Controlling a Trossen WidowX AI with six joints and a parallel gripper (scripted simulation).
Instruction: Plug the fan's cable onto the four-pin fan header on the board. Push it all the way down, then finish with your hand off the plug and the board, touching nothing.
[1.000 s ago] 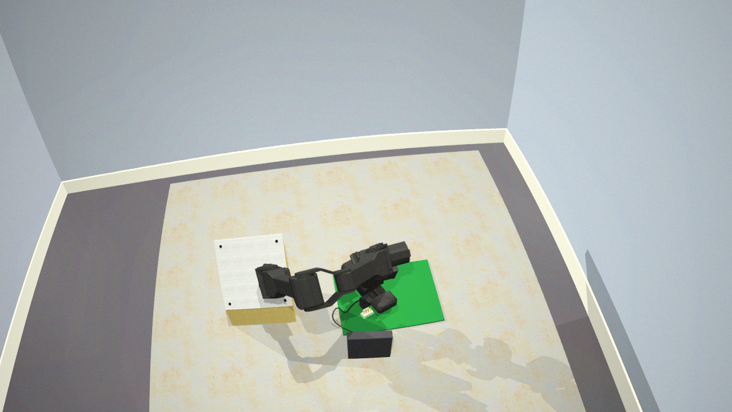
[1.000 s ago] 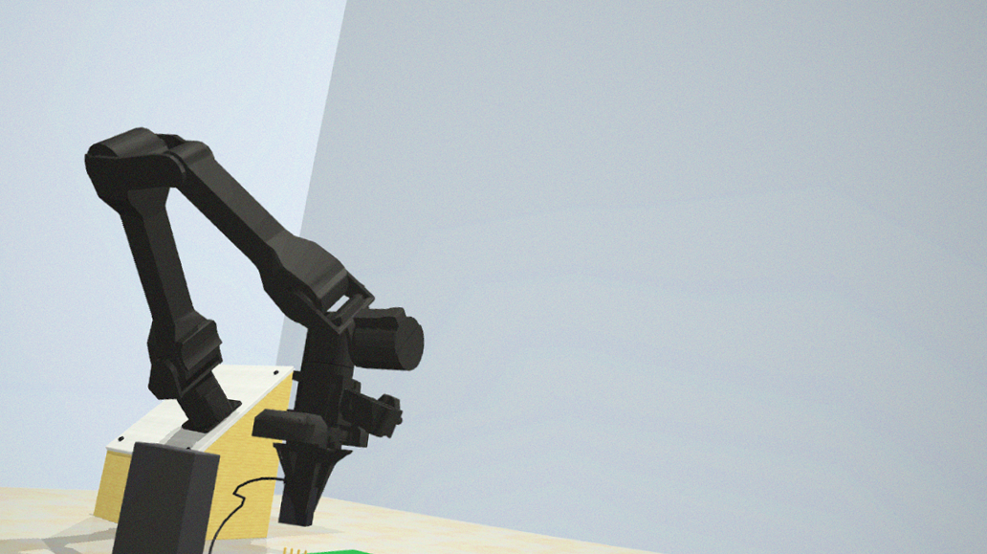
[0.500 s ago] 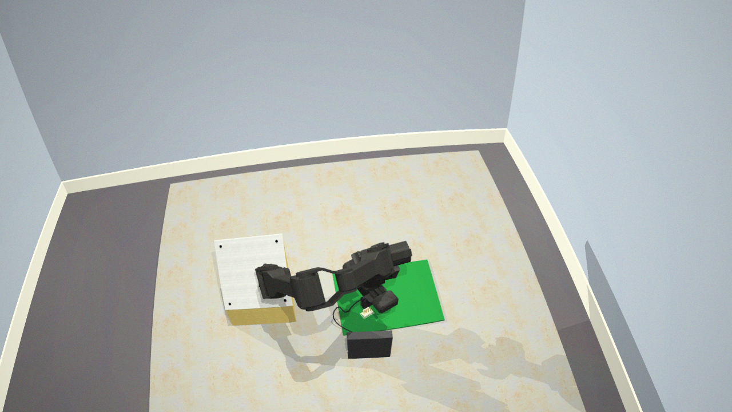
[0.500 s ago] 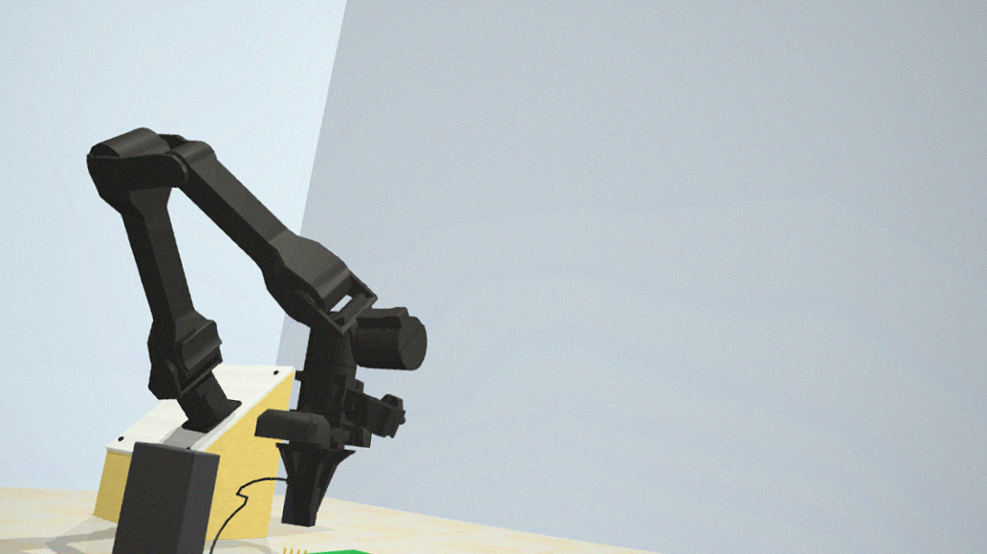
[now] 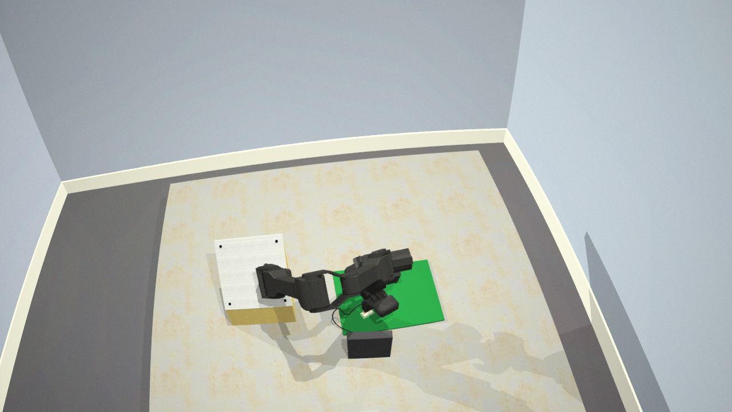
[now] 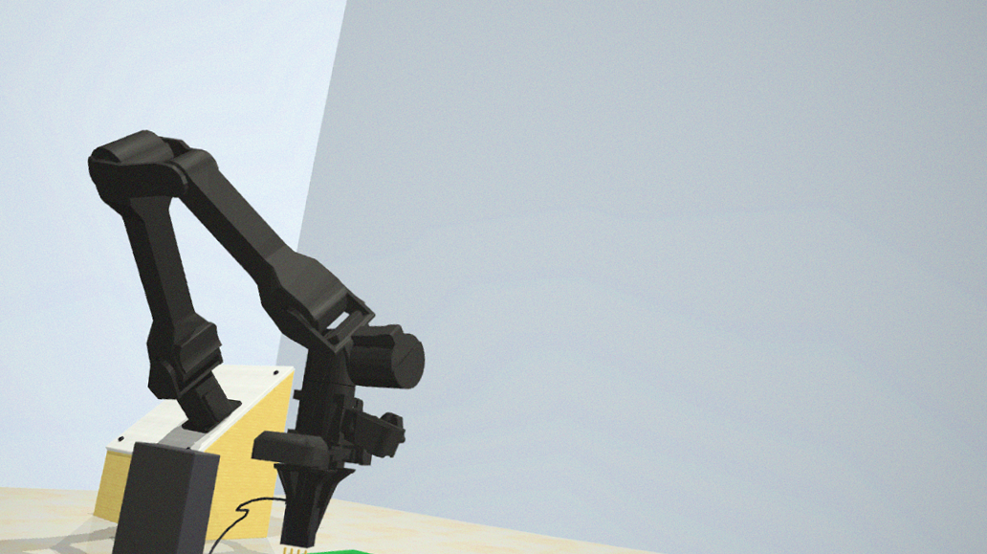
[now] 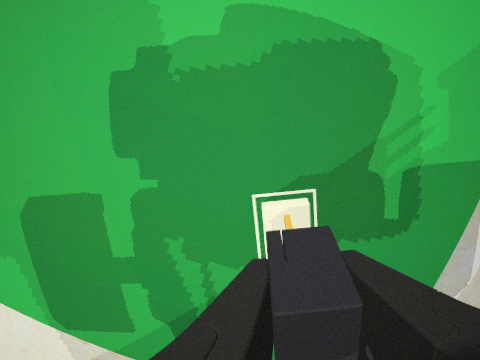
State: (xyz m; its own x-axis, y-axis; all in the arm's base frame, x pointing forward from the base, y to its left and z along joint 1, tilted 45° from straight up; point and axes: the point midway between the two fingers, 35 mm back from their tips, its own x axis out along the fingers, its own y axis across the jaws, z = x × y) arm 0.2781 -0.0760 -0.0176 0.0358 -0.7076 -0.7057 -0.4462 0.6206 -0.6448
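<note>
Now: gripper tip 10 mm below the dark fan plug and 10 mm past it. Also, from my gripper tip: fan box 140 mm to the right, 20 mm behind, 20 mm above; then green board 60 mm below, 60 mm ahead, 50 mm to the left; then white four-pin header 40 mm below, 10 mm behind.
</note>
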